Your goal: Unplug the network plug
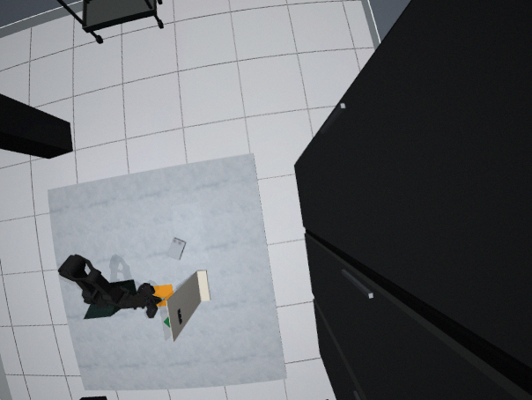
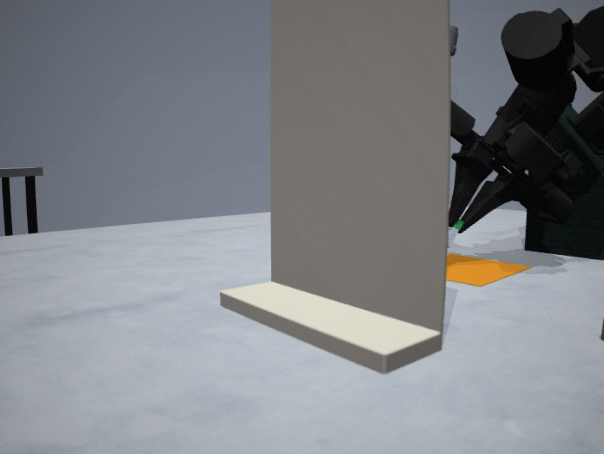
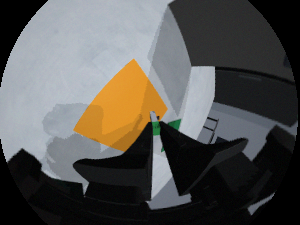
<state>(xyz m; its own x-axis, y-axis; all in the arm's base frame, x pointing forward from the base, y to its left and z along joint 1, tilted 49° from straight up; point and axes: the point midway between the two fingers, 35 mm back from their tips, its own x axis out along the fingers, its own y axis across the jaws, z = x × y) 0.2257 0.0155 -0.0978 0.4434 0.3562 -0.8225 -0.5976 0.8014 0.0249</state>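
Right now the orange square is 10 mm behind my gripper tip and 40 mm below it. Also, from my gripper tip: small green patch 10 mm ahead, 150 mm to the right, 40 mm below; then network plug right at my gripper tip; then grey panel 220 mm ahead, 10 mm to the left, 120 mm above.
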